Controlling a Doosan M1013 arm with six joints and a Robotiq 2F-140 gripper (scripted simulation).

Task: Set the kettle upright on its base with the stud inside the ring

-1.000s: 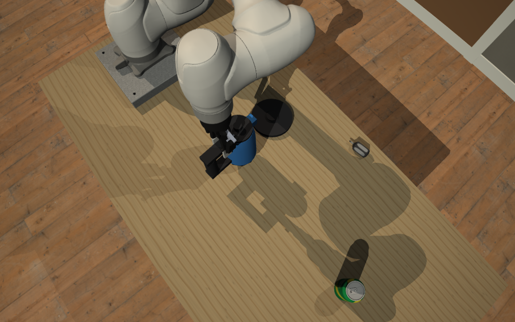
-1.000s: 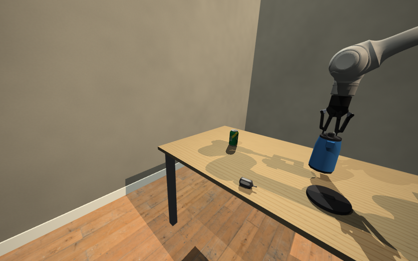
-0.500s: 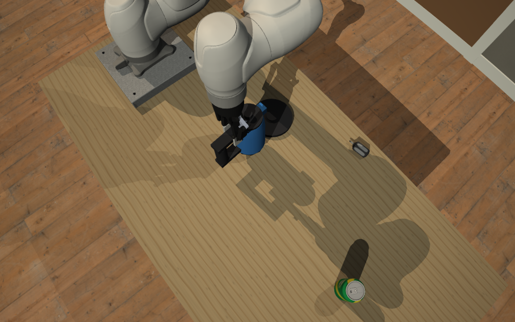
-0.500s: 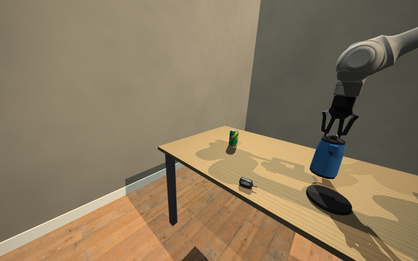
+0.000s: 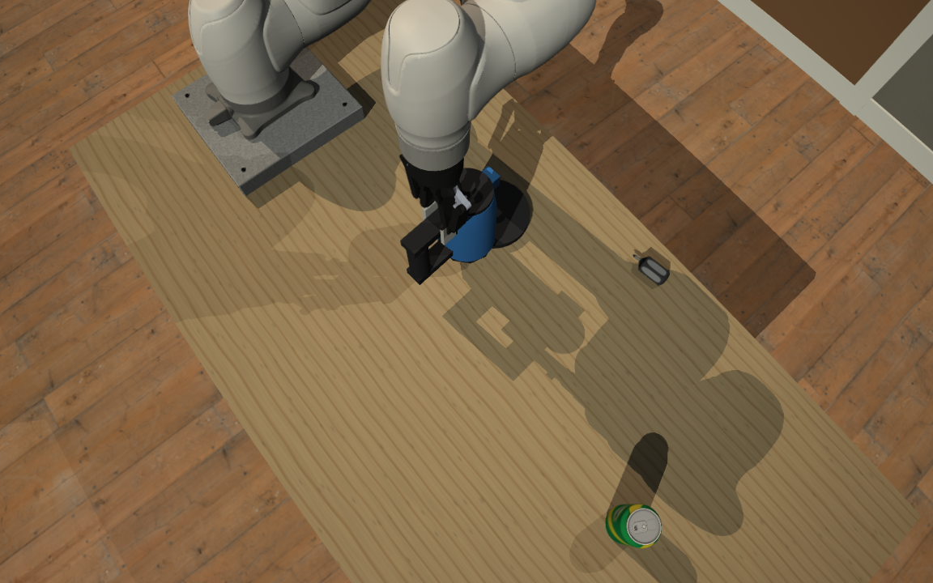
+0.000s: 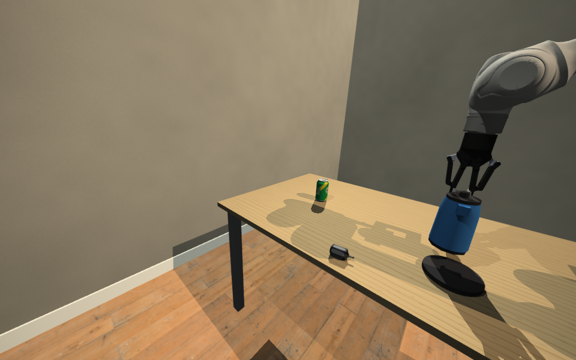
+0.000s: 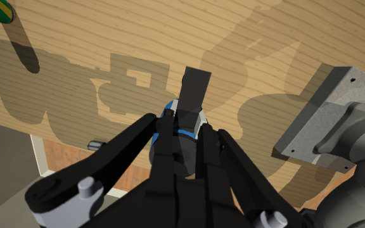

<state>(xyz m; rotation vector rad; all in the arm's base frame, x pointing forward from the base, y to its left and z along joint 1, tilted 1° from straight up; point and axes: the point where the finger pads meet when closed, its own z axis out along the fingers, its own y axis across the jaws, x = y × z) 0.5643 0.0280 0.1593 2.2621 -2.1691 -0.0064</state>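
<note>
Right now my hand is 30 mm to the right of the blue kettle and 60 mm above it. From my hand the other things lie so: green soda can: 560 mm ahead, 80 mm to the right, 140 mm below; then round black base: 20 mm behind, 150 mm to the left, 190 mm below; then small dark object: 270 mm ahead, 300 mm to the left, 190 mm below.
</note>
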